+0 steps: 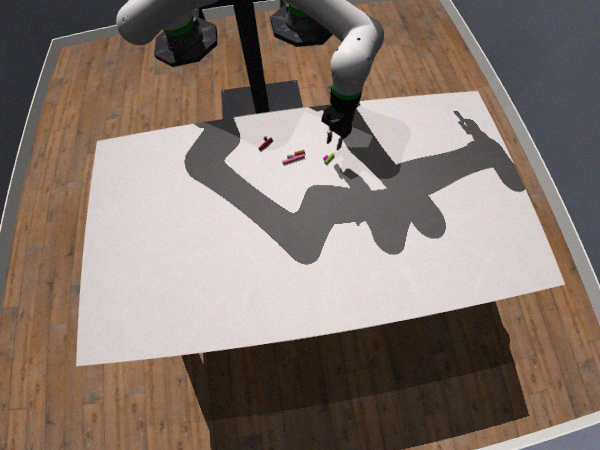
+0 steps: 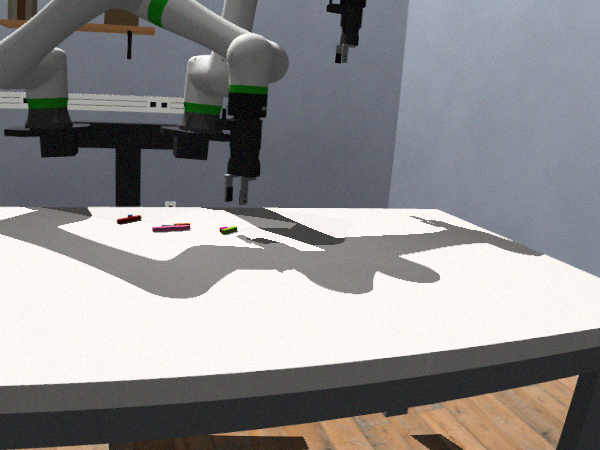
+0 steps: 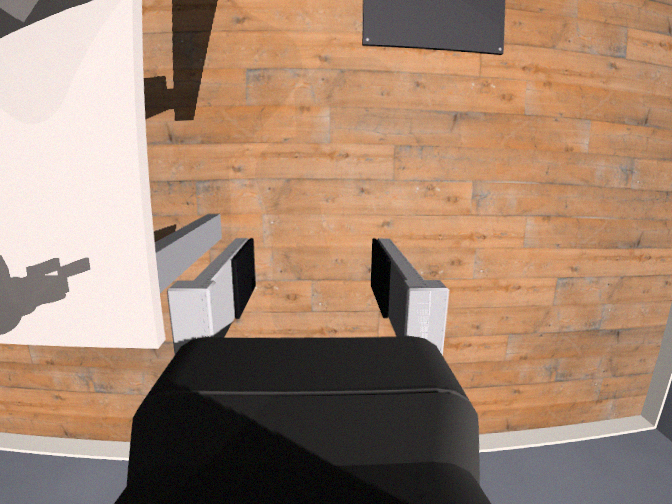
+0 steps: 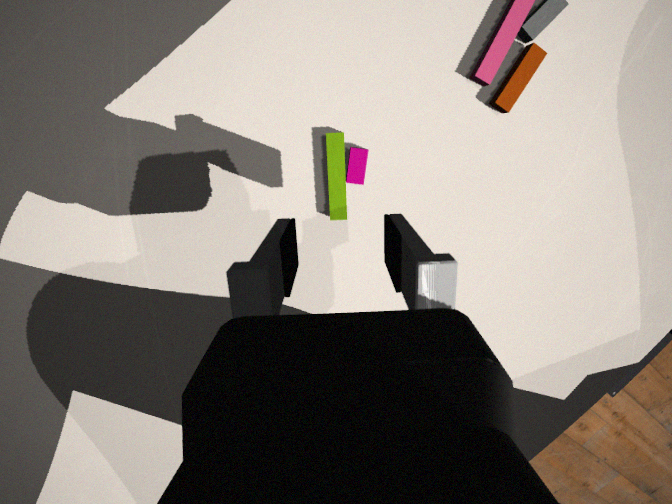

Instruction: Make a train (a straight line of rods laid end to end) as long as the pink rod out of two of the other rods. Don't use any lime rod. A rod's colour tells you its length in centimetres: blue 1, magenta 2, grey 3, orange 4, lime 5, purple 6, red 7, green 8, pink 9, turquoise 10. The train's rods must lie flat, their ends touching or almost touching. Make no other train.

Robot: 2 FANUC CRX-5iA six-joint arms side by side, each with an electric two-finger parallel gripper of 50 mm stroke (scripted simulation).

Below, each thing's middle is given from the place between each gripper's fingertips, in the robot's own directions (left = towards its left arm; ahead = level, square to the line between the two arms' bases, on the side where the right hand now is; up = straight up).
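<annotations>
Orange rod [image 4: 531,57]: 120 mm to the right of my right hand [image 2: 235,202], 80 mm below it and 30 mm behind it. Lime rod [image 4: 335,141]: 80 mm below my right hand, 20 mm to the right of it, 10 mm ahead of it. Going by their middles, of the things named here the lime rod is the nearest to my right hand.
Orange rod, from my left hand [image 2: 340,62]: 59 cm to the right, 50 cm ahead, 48 cm below. Lime rod, likewise from my left hand: 48 cm below, 48 cm to the right, 55 cm ahead.
</annotations>
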